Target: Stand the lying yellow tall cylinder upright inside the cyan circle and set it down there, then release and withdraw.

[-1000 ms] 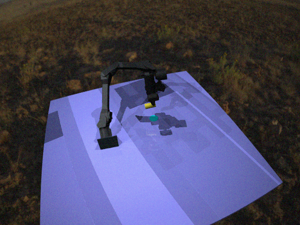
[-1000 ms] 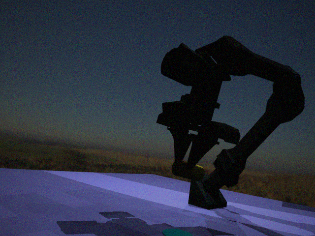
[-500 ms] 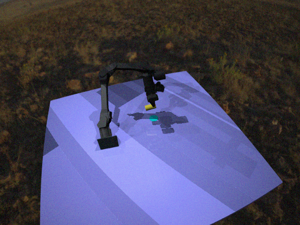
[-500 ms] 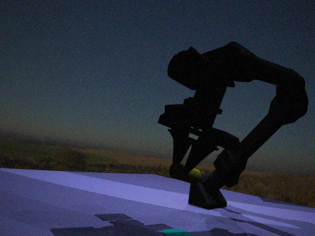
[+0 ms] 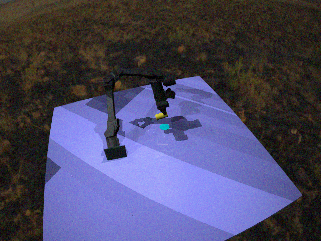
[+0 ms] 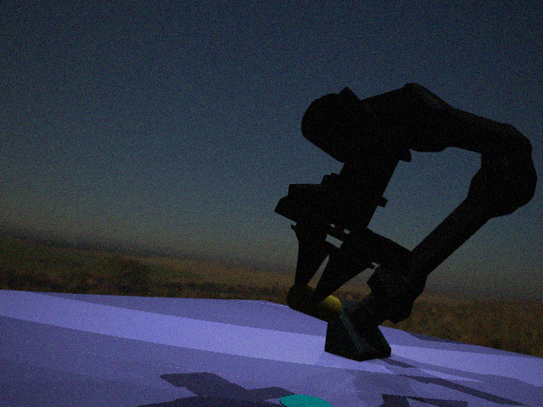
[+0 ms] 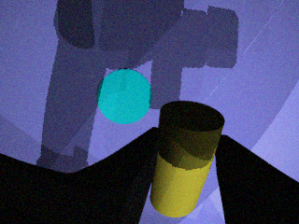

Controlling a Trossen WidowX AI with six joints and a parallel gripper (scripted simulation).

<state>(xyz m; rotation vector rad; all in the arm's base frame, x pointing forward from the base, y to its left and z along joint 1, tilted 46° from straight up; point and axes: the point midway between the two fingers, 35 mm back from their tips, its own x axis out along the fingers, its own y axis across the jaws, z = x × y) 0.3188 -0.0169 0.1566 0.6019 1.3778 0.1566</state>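
Now: the cyan circle 120 mm below my gripper tip, 20 mm to the left of it and 10 mm ahead of it. Round my gripper tip: yellow cylinder: 20 mm behind, 10 mm below.
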